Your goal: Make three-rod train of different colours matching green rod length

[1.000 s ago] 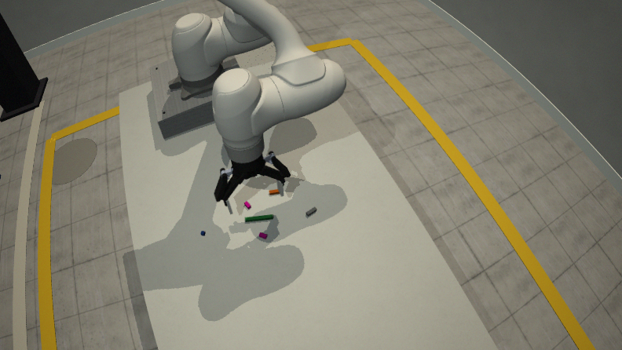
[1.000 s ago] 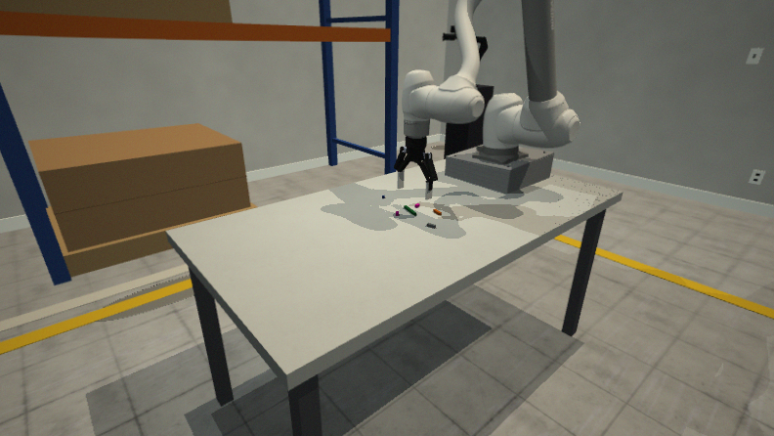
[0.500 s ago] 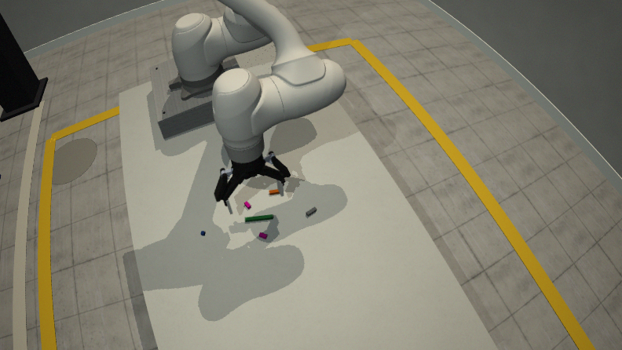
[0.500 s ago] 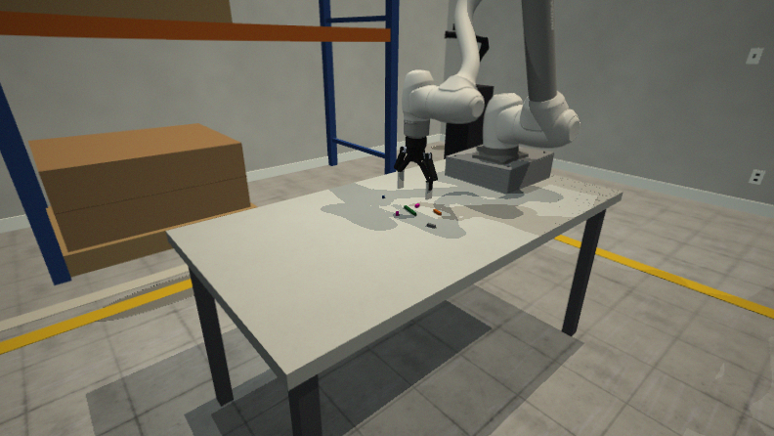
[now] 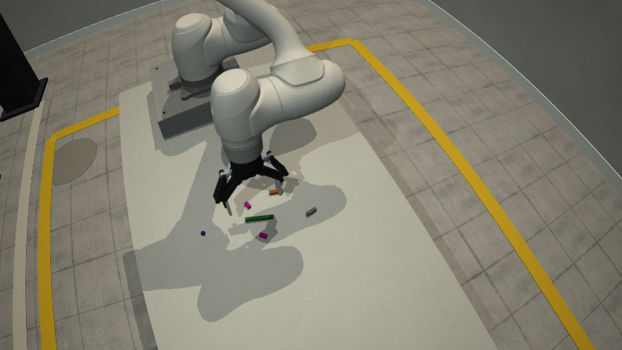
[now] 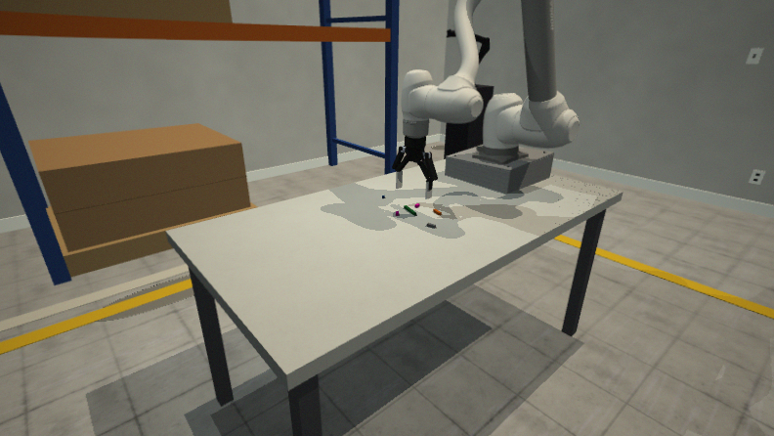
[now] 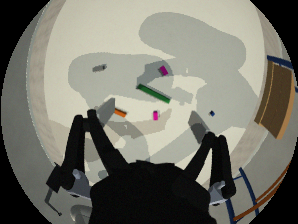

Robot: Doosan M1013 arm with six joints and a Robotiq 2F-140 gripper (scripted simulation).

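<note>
My gripper is now 1 cm short of the small blue rod, 17 cm to the left of it and 8 cm above it. Also, from my hand: grey rod (4 cm ahead, 15 cm to the left, 8 cm below); green rod (1 cm ahead, 8 cm below); orange rod (6 cm behind, 7 cm to the left, 8 cm below).
</note>
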